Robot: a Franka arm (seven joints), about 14 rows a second.
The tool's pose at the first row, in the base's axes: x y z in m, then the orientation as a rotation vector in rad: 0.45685, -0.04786, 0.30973, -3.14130, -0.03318, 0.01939
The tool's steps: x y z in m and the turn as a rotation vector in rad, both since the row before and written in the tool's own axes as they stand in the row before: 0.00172, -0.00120, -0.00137, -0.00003, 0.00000, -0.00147; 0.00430, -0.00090, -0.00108, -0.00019, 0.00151, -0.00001; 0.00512, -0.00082, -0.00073, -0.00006, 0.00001, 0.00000; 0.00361, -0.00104, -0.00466, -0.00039, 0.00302, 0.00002; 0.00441, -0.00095, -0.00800, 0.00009, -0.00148, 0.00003; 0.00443, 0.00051, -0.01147, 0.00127, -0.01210, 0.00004; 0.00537, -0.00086, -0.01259, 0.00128, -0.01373, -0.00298; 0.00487, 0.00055, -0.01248, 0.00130, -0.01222, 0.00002; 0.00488, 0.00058, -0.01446, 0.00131, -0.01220, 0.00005; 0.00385, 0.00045, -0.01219, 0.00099, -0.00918, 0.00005; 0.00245, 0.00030, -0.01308, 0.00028, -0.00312, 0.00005
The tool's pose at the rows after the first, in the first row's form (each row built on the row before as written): 0.45856, -0.04662, 0.31108, -3.14130, -0.03549, 0.01939; 0.46285, -0.04562, 0.31211, 3.14121, 0.03551, -0.01701; 0.46796, -0.04468, 0.31278, 3.14115, 0.03551, -0.01699; 0.47160, -0.04356, 0.31740, 3.14082, 0.03548, -0.01224; 0.47605, -0.04251, 0.32536, 3.14088, 0.03543, -0.01457; 0.48060, -0.04291, 0.33679, -3.14056, -0.03535, 0.03359; 0.48622, -0.04193, 0.34926, -3.13904, -0.04000, 0.05515; 0.49154, -0.04237, 0.36156, -3.13750, -0.03993, 0.07433; 0.49711, -0.04286, 0.37577, -3.13584, -0.03982, 0.09346; 0.50169, -0.04325, 0.38771, -3.13451, -0.03971, 0.10784; 0.50504, -0.04354, 0.40059, -3.13410, -0.03963, 0.11273
